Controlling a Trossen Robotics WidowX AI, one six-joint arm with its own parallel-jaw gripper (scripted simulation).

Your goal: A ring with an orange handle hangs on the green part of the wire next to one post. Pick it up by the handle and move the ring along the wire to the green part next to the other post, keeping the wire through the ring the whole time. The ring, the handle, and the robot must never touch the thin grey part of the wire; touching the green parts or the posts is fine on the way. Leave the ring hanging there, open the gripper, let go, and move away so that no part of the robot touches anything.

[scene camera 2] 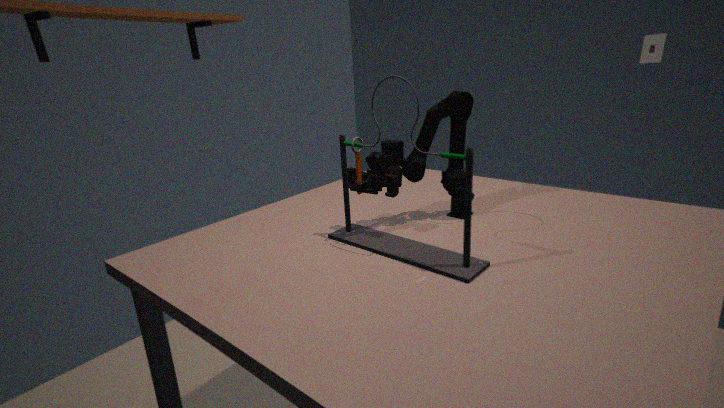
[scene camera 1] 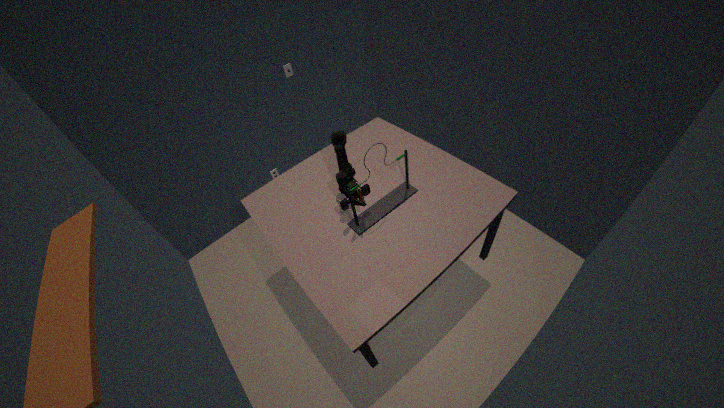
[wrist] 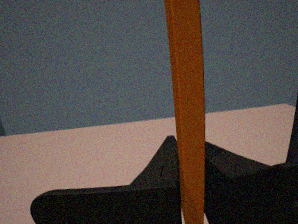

Labels:
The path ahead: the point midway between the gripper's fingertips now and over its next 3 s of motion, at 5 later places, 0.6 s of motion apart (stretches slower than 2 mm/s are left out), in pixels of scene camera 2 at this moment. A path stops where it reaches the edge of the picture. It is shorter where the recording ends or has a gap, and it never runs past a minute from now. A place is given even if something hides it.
My gripper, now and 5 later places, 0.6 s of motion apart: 351, 189; 354, 189; 360, 190; 369, 192; 385, 190; 405, 176

